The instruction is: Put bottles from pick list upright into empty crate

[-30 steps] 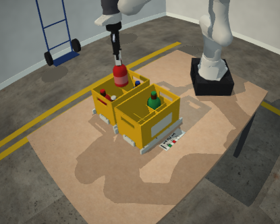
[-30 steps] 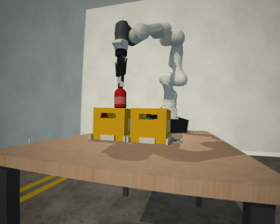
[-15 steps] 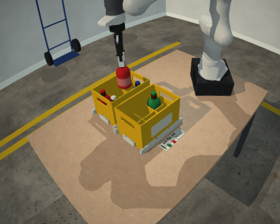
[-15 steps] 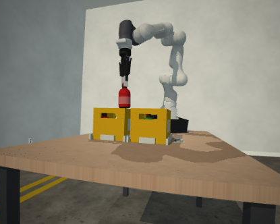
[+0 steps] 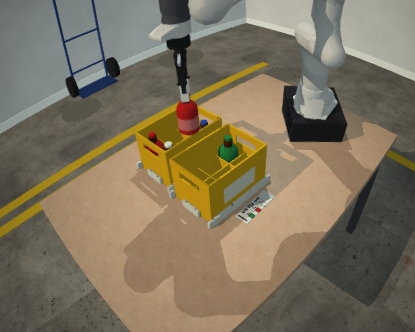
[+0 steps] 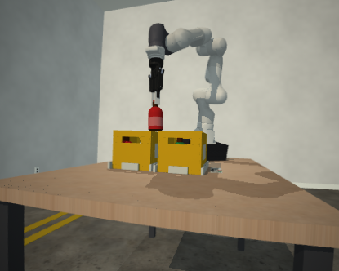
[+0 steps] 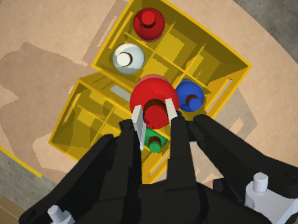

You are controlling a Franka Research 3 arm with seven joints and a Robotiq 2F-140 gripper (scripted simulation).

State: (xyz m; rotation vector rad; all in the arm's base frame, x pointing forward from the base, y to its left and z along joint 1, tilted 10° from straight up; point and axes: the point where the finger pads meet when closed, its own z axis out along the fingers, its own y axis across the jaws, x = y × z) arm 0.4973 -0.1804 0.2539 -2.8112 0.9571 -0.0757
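My gripper is now 80 mm above the red-label bottle. From my hand the other things lie so: white-capped bottle: 260 mm below, 90 mm ahead, 10 mm to the right; blue-label bottle: 260 mm below, 90 mm behind, 30 mm to the right; green bottle: 260 mm below, 110 mm to the left, 90 mm behind.
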